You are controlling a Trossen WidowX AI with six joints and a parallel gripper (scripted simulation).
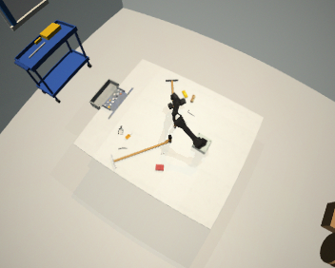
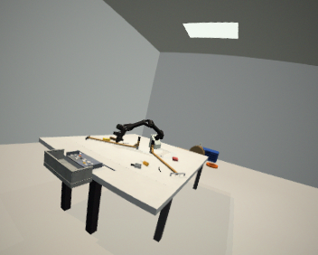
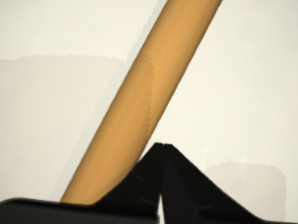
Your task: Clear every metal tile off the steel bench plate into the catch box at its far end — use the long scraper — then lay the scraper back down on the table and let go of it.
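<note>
Right now the long scraper is 30 mm ahead of my gripper tip, 10 mm to the right of it and 50 mm above it. Also, from my gripper tip: red block 220 mm behind, 650 mm to the left; then yellow piece 20 mm behind, 180 mm to the right, 10 mm above; then long wooden-handled tool 610 mm to the left, 50 mm above.
</note>
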